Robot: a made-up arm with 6 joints.
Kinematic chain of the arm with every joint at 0, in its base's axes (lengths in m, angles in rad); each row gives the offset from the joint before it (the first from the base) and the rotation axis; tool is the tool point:
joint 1: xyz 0 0 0.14 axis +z
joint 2: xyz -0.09 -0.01 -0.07 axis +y
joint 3: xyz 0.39 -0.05 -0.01 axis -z
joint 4: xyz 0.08 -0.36 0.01 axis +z
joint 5: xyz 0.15 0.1 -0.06 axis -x
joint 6: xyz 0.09 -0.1 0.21 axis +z
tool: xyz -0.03 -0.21 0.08
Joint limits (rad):
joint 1: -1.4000..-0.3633
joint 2: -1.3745..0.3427
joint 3: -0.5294..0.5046
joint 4: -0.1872..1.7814
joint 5: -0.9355..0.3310
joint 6: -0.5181..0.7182
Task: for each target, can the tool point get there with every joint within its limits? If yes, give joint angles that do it. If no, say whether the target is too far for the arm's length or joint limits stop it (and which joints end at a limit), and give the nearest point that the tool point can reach.
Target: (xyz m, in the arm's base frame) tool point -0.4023 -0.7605 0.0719
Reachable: yes | joints -0.9861 -0.1098 0.1629 -0.0003 -0.7731 -0.3455
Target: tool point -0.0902 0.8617 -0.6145
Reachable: no: joint limits stop it (at a limit: joint 1, joint 2, joint 3, joint 4, joint 5, joint 6) | nearest point 0.4753 -0.0379 -0.2439 | short by 1.125 m
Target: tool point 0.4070 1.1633 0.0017
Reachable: no: joint limits stop it (at a limit: joint 1, joint 2, joint 3, joint 4, joint 5, joint 6) | nearest point -0.0723 0.2926 0.5724 | short by 1.146 m
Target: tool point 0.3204 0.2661 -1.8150
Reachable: no: too far | nearest point 0.5917 -0.1618 -0.3256 | short by 1.573 m
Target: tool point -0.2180 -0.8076 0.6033
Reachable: yes | joints -1.1253 -0.6700 -0.1264 0.4500 -0.6833 0.1770
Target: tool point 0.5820 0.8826 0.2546
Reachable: no: joint limits stop it (at a limit: joint 1, joint 3, joint 4, joint 6) | nearest point 0.4702 -0.0339 0.3821 | short by 0.932 m
